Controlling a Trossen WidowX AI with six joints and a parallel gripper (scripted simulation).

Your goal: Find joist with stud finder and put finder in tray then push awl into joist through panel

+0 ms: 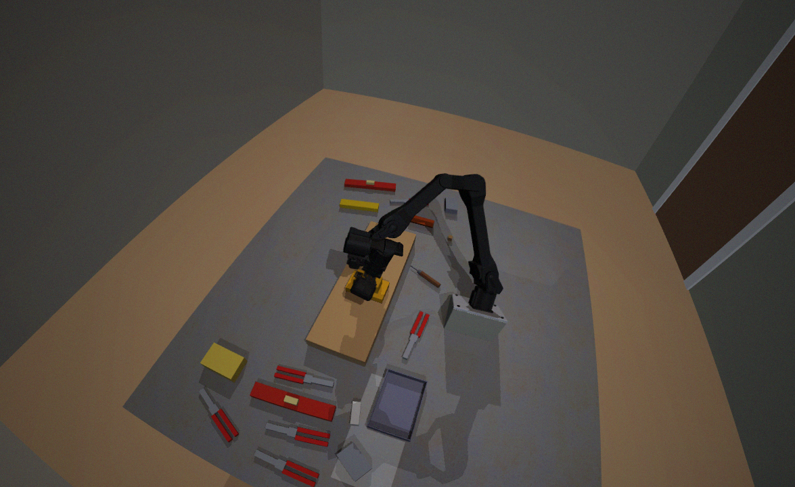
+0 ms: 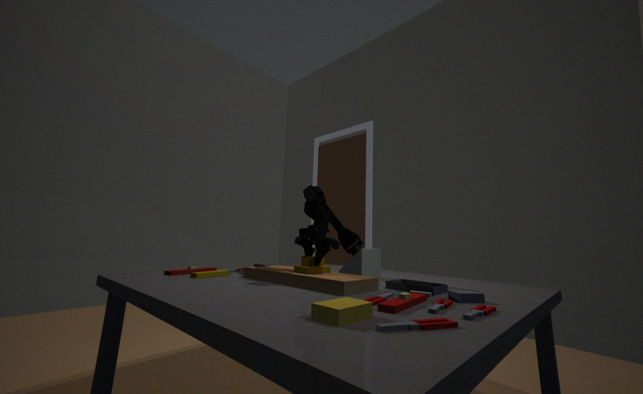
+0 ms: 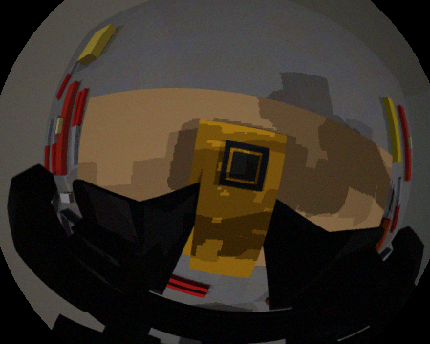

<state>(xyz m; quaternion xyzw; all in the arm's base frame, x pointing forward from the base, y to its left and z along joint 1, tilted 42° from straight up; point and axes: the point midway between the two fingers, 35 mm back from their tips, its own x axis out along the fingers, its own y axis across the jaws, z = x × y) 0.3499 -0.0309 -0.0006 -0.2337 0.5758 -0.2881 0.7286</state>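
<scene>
Now: the grey tray 330 mm to the left of my gripper tip, 160 mm behind it and 50 mm below it. Round my gripper tip: yellow stud finder: 20 mm above, 10 mm ahead; then white piece: 370 mm to the left, 60 mm below, 60 mm behind; then awl: 180 mm behind, 120 mm to the right, 60 mm below.
</scene>
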